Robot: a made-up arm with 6 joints. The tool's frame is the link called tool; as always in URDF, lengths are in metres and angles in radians.
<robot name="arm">
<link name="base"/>
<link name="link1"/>
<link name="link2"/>
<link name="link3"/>
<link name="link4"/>
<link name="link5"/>
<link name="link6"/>
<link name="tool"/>
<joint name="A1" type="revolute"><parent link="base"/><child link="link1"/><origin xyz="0 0 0.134" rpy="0 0 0"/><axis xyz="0 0 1"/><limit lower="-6.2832" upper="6.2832"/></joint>
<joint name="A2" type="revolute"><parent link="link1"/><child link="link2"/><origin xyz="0 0.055 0" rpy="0 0 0"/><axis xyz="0 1 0"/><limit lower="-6.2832" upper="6.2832"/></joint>
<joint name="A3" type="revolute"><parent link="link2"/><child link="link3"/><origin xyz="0 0 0.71" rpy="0 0 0"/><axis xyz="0 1 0"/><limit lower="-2.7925" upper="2.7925"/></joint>
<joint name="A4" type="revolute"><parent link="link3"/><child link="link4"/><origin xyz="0 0 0.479" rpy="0 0 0"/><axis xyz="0 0 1"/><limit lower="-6.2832" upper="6.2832"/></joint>
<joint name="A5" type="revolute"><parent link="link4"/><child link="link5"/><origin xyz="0 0 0" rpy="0 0 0"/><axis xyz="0 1 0"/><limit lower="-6.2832" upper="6.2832"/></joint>
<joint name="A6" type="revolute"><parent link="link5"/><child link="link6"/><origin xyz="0 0 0.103" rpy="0 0 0"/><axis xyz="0 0 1"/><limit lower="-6.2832" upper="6.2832"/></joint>
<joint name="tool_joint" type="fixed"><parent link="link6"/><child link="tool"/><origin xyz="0 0 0" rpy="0 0 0"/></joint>
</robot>
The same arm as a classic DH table. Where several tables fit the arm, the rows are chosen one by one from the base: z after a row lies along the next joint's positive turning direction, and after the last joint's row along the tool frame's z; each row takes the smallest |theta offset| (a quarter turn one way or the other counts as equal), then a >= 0, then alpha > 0; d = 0 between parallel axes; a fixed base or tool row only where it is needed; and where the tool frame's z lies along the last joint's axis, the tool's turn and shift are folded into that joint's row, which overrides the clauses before.
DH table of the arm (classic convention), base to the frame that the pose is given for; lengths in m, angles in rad. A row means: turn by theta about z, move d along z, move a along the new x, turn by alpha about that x. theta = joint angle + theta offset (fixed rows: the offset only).
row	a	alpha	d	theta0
A1	0.0000	-1.5708	0.1340	0.0000
A2	0.7100	0.0000	0.0000	-1.5708
A3	0.0000	1.5708	0.0550	1.5708
A4	0.0000	-1.5708	0.4790	0.0000
A5	0.0000	1.5708	0.0000	0.0000
A6	0.0000	0.0000	0.1030	0.0000
Joint limits (rad, base to tool): -6.2832..6.2832 -6.2832..6.2832 -2.7925..2.7925 -6.2832..6.2832 -6.2832..6.2832 -6.2832..6.2832

